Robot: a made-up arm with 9 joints. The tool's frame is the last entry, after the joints. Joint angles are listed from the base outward.
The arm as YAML. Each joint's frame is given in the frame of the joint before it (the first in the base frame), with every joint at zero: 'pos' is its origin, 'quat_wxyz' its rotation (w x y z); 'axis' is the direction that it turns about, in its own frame. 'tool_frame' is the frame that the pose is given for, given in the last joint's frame.
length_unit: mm
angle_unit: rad
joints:
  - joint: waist
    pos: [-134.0, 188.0, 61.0]
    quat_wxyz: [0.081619, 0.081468, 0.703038, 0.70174]
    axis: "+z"
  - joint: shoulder
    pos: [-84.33, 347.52, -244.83]
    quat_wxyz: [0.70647, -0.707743, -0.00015, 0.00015]
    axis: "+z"
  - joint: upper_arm
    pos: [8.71, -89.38, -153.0]
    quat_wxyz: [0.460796, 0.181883, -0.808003, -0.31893]
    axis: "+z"
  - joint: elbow
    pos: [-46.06, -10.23, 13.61]
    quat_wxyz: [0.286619, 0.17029, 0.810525, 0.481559]
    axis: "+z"
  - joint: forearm
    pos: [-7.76, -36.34, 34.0]
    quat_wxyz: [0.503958, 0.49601, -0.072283, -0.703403]
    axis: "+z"
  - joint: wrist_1
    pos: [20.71, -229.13, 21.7]
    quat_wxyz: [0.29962, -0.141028, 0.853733, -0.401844]
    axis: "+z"
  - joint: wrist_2
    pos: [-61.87, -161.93, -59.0]
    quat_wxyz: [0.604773, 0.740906, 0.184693, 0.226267]
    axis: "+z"
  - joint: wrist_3
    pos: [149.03, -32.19, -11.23]
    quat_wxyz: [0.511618, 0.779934, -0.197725, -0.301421]
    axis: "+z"
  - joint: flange
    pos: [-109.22, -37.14, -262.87]
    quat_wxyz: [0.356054, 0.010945, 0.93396, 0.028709]
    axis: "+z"
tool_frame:
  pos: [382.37, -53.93, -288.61]
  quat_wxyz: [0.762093, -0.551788, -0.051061, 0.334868]
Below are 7 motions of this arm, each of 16 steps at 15 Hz.
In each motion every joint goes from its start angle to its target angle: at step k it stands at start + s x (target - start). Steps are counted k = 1, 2, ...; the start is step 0. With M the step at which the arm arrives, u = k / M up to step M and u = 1 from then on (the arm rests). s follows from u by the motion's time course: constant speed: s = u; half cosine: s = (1 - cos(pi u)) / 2; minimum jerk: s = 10 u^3 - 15 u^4 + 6 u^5.
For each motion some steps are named. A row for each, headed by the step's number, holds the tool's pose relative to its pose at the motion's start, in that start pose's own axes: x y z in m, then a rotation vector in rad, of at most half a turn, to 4 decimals.
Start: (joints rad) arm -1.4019 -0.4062 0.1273 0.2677 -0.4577 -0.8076 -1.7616 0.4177 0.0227
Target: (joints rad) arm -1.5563 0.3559 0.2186 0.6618 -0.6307 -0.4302 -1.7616 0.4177 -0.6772
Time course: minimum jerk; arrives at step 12
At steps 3, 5, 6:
3: -0.0203 -0.0091 0.0159 0.0503 -0.0117 -0.0508
5: -0.0720 -0.0174 0.0437 0.1882 -0.0378 -0.1472
6: -0.1055 -0.0129 0.0553 0.2862 -0.0526 -0.1884

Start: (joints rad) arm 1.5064 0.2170 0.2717 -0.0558 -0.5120 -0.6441 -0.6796 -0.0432 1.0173
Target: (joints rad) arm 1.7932 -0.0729 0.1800 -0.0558 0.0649 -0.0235 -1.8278 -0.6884 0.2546
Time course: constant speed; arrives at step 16
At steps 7, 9, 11, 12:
7: -0.2242 -0.1595 -0.1014 -0.1909 0.5047 -0.2738
9: -0.2927 -0.1843 -0.1149 -0.2365 0.6568 -0.3212
11: -0.3576 -0.2003 -0.1240 -0.2781 0.8101 -0.3521
12: -0.3882 -0.2053 -0.1275 -0.2972 0.8869 -0.3611

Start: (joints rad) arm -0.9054 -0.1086 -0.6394 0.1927 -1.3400 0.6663 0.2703 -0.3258 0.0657
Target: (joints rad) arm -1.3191 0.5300 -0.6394 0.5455 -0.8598 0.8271 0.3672 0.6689 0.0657
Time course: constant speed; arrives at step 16
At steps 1, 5, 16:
1: -0.0325 0.0420 -0.0364 0.0453 0.0676 0.0190
5: -0.2001 0.2329 -0.1457 0.2006 0.3512 0.1530
16: -0.8980 0.4972 -0.1134 0.2622 1.1733 0.8830

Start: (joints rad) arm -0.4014 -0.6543 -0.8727 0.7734 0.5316 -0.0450 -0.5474 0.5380 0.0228
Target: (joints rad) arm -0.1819 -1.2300 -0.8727 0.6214 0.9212 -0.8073 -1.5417 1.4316 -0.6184
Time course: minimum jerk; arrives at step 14
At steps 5, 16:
5: -0.1862 -0.0595 -0.0654 -0.1594 0.3660 -0.0097
16: -0.6904 -0.3470 0.0838 -0.5269 0.9306 -0.5120

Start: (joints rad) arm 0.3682 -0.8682 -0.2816 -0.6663 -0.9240 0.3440 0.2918 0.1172 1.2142
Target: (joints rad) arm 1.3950 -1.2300 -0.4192 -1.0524 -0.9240 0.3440 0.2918 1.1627 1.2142
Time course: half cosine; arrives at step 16
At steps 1, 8, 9, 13, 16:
1: -0.0062 0.0048 -0.0037 0.0004 0.0143 0.0135
8: -0.3519 0.0790 -0.0495 -0.0987 0.7336 0.6543
9: -0.4042 0.0584 -0.0267 -0.1496 0.8704 0.7677
13: -0.4847 -0.0405 0.0984 -0.3995 1.2836 1.0908
16: -0.4817 -0.0653 0.1404 -0.4886 1.3809 1.1617

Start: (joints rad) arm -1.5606 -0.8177 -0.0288 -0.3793 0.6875 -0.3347 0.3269 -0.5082 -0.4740
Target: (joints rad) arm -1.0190 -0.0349 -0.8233 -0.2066 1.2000 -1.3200 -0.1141 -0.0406 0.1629
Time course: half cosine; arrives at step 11
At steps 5, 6, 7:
5: -0.6767 -0.2947 -0.4080 -0.0744 0.8632 -0.3933
6: -0.9340 -0.2318 -0.4292 0.0182 1.1369 -0.4446
7: -1.1421 -0.1096 -0.3993 0.1651 1.3690 -0.4634

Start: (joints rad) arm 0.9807 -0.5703 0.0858 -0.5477 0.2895 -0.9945 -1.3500 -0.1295 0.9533
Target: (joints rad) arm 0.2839 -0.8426 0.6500 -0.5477 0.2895 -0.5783 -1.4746 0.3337 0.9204
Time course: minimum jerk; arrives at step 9
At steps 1, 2, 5, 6, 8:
1: -0.0034 -0.0094 0.0035 -0.0086 0.0027 -0.0104
2: -0.0245 -0.0604 0.0245 -0.0543 0.0171 -0.0707
5: -0.2827 -0.3223 0.2331 -0.2475 0.0588 -0.6330
6: -0.3869 -0.3437 0.2946 -0.2346 0.0311 -0.8421
8: -0.4850 -0.3319 0.3409 -0.1743 -0.0283 -1.0529

